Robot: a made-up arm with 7 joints. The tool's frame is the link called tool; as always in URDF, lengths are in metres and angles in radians. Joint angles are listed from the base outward.
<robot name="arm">
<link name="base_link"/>
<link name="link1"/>
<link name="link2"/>
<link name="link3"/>
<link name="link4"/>
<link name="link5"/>
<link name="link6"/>
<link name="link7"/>
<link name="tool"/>
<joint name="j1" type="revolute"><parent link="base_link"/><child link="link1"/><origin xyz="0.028 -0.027 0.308"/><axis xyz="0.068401 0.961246 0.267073"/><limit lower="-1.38" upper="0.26"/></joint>
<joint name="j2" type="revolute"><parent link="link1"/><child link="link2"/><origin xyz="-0.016 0.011 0"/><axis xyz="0.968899 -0.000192 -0.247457"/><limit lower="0.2" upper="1.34"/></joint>
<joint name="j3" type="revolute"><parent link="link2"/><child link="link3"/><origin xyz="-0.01 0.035 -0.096"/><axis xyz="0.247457 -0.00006 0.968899"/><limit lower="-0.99" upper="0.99"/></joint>
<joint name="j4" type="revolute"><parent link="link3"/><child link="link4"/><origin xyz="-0.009 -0.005 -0.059"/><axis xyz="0.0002 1 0.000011"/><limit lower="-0.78" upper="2"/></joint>
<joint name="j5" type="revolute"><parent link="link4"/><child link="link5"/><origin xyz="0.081 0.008 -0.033"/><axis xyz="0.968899 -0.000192 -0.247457"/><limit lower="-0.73" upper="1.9"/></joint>
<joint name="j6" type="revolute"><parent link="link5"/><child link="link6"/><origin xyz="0.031 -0.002 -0.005"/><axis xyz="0.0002 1 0.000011"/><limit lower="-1.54" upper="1.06"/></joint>
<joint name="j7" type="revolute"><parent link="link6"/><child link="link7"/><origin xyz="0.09 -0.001 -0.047"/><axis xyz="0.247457 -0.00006 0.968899"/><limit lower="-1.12" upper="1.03"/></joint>
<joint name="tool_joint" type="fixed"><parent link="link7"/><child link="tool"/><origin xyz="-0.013 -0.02 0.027" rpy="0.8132 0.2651 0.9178"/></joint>
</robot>
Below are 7 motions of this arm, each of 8 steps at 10 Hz.
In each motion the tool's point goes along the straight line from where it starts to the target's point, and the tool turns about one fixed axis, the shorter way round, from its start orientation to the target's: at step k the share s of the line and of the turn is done. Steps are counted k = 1, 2, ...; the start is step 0. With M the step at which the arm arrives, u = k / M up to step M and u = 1 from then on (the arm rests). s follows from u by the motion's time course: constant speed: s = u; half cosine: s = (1 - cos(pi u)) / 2; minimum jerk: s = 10 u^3 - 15 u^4 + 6 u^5.
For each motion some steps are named. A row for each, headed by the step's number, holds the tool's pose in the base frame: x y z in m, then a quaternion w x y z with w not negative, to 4 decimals.
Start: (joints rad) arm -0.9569 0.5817 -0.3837 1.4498 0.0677 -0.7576 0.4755
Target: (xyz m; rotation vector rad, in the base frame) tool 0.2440 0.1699 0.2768 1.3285 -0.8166 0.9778
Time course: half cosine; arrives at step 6
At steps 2, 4, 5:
2: 0.2825 0.1135 0.1623 0.6575 0.5364 -0.1020 0.5192
4: 0.2568 0.1511 0.2386 0.6283 0.5665 -0.2714 0.4589
5: 0.2474 0.1649 0.2666 0.6122 0.5727 -0.3315 0.4328

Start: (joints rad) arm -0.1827 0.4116 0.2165 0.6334 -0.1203 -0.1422 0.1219
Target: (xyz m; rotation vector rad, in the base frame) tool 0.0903 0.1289 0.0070 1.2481 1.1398 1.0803
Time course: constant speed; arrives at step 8
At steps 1, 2, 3, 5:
1: 0.1749 0.1291 0.0580 0.6498 0.4266 0.3764 0.5041
2: 0.1628 0.1291 0.0507 0.6351 0.4416 0.3920 0.4980
3: 0.1507 0.1290 0.0434 0.6199 0.4563 0.4073 0.4915
5: 0.1266 0.1290 0.0288 0.5883 0.4846 0.4369 0.4776

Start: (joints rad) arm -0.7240 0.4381 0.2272 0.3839 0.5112 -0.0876 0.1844
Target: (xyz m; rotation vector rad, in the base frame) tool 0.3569 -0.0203 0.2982 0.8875 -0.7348 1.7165
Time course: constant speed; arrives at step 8
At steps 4, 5, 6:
4: 0.3337 0.0326 0.2529 0.5789 0.4337 -0.1850 0.6653
5: 0.3395 0.0193 0.2643 0.5634 0.4185 -0.2156 0.6789
6: 0.3453 0.0061 0.2756 0.5470 0.4026 -0.2460 0.6915

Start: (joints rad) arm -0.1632 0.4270 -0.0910 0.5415 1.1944 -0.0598 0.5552
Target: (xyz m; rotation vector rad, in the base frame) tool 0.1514 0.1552 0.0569 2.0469 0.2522 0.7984
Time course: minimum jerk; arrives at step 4
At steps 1, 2, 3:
1: 0.1698 0.1072 0.0256 0.4175 0.8235 -0.1232 0.3638
2: 0.1616 0.1285 0.0395 0.4341 0.8306 -0.0237 0.3479
3: 0.1535 0.1497 0.0533 0.4461 0.8291 0.0760 0.3284

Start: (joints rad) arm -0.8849 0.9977 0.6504 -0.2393 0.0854 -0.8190 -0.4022
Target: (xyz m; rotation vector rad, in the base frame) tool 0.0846 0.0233 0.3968 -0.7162 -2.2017 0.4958
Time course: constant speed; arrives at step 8
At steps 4, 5, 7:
4: 0.1102 0.0532 0.4164 0.3915 0.0555 -0.8472 0.3547
5: 0.1038 0.0457 0.4115 0.3931 -0.0296 -0.8621 0.3184
7: 0.0910 0.0308 0.4017 0.3860 -0.1981 -0.8691 0.2376

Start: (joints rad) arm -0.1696 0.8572 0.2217 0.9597 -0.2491 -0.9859 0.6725
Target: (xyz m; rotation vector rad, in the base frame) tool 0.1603 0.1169 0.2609 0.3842 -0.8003 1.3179
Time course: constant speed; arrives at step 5
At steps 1, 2, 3, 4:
1: 0.1843 0.1904 0.1908 0.5488 0.2940 -0.0922 0.7771
2: 0.1783 0.1720 0.2084 0.5952 0.2670 -0.1618 0.7404
3: 0.1723 0.1537 0.2259 0.6363 0.2376 -0.2300 0.6970
4: 0.1663 0.1353 0.2434 0.6715 0.2060 -0.2960 0.6473

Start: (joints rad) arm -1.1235 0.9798 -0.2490 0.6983 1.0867 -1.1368 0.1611
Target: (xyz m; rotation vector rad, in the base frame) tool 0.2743 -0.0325 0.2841 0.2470 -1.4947 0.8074
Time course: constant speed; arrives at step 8
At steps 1, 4, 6, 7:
1: 0.2866 0.0751 0.2619 0.4413 0.6311 -0.6126 0.1780
4: 0.2813 0.0290 0.2714 0.5573 0.4249 -0.6617 0.2664
6: 0.2778 -0.0018 0.2778 0.6146 0.2709 -0.6702 0.3158
7: 0.2761 -0.0171 0.2809 0.6365 0.1906 -0.6670 0.3371

